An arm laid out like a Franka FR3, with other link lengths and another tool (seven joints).
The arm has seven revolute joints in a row. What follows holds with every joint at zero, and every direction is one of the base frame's.
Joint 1 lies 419.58 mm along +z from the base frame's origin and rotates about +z.
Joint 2 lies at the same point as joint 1 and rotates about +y.
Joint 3 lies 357.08 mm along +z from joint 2 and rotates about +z.
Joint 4 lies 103.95 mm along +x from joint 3 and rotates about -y.
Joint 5 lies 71.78 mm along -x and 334.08 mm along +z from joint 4 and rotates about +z.
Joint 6 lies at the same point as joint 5 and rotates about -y.
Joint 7 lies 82.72 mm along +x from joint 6 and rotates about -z.
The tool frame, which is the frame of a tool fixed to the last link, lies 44.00 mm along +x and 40.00 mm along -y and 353.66 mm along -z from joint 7; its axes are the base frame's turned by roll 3.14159, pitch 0.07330 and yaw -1.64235 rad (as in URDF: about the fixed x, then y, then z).
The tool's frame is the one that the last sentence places.
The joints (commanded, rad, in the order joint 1, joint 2, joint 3, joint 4, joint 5, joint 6, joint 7), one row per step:
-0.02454 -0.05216 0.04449 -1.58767 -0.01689 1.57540 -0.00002
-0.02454 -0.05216 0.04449 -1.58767 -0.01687 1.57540 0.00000
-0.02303 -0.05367 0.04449 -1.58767 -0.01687 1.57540 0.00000
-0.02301 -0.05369 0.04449 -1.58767 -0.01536 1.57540 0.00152
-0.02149 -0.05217 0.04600 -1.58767 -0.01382 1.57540 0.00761
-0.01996 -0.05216 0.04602 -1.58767 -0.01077 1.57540 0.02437
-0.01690 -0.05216 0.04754 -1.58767 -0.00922 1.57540 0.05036
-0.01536 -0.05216 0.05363 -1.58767 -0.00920 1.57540 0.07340
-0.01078 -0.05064 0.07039 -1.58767 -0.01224 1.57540 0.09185
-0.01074 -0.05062 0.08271 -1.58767 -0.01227 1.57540 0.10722
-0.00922 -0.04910 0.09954 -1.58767 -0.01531 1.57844 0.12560
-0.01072 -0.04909 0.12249 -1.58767 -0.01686 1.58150 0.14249
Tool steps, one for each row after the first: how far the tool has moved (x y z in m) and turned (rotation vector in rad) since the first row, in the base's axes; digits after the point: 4 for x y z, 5 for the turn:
0.0000 0.0000 0.0000 0.00002 0.00000 -0.00002
-0.0001 0.0009 0.0008 -0.00002 -0.00151 0.00149
-0.0002 0.0013 0.0008 0.00156 -0.00153 0.00005
-0.0002 0.0033 -0.0001 0.00330 -0.00007 -0.00296
-0.0008 0.0045 -0.0003 0.00701 -0.00023 -0.01804
-0.0017 0.0065 -0.0004 0.00953 -0.00053 -0.03938
-0.0025 0.0097 -0.0004 0.01016 -0.00083 -0.05477
-0.0026 0.0198 -0.0011 0.00698 0.00026 -0.05200
-0.0031 0.0261 -0.0012 0.00694 0.00007 -0.05501
-0.0025 0.0346 -0.0015 0.00413 -0.00204 -0.05508
-0.0022 0.0454 -0.0010 0.00259 -0.00554 -0.05051

